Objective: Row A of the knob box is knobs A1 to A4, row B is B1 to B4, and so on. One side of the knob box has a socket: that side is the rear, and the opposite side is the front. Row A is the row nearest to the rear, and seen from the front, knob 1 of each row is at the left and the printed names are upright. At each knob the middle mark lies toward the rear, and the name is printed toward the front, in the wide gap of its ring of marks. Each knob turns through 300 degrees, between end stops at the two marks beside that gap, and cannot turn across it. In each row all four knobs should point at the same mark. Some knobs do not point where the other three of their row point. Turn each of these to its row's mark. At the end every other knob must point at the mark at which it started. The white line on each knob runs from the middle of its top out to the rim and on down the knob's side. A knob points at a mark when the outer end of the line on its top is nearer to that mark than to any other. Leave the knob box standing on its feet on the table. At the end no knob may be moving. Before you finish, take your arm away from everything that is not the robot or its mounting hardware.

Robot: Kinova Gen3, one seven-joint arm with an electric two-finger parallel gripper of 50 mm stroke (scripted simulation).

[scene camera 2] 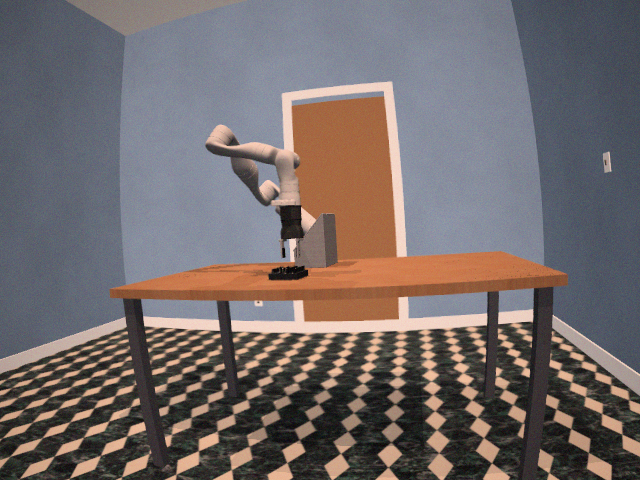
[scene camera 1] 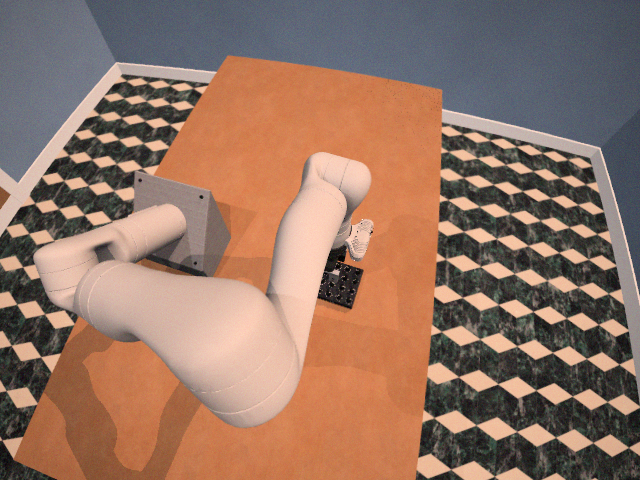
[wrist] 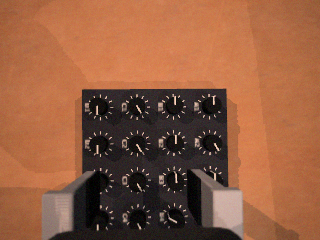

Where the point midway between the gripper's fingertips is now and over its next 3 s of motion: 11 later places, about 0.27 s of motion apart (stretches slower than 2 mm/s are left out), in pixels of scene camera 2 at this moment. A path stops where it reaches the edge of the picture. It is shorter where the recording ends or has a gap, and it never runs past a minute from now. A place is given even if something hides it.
My gripper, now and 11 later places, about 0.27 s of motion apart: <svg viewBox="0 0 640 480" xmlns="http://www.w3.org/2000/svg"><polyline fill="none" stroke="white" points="290,257 291,258 292,258 293,258 294,258 296,257 297,257 296,257 287,256 276,254 275,254 275,255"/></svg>
